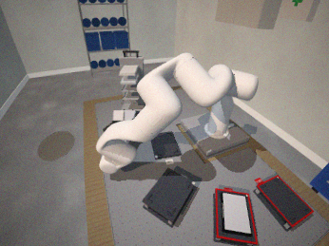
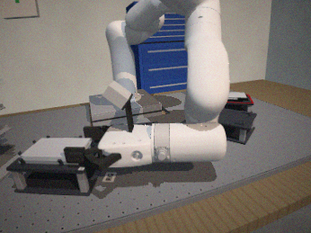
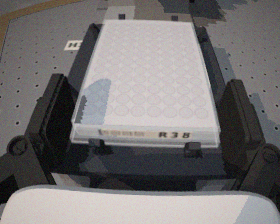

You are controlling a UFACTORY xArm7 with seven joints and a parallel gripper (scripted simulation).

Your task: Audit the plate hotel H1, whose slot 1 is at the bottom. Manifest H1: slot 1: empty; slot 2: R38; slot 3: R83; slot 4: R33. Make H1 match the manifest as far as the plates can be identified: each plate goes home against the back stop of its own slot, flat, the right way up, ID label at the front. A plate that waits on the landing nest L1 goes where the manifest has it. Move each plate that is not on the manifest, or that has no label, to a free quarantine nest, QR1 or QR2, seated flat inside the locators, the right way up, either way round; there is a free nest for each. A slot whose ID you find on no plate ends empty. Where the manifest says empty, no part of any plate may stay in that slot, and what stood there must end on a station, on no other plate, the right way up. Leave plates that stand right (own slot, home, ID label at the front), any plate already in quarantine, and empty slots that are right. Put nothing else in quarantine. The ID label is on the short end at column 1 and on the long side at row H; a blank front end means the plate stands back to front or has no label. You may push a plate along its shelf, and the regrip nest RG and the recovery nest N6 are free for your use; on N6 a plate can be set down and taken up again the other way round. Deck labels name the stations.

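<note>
Now: the white well plate 50 mm to the right of my hand, 20 mm below it and 20 mm behind it. Round my hand: deck label H1: 210 mm to the right, 80 mm below, 30 mm ahead; raised regrip nest RG: 50 mm to the right, 30 mm below, 20 mm behind; RG label: 80 mm below, 50 mm to the left, 20 mm ahead.
</note>
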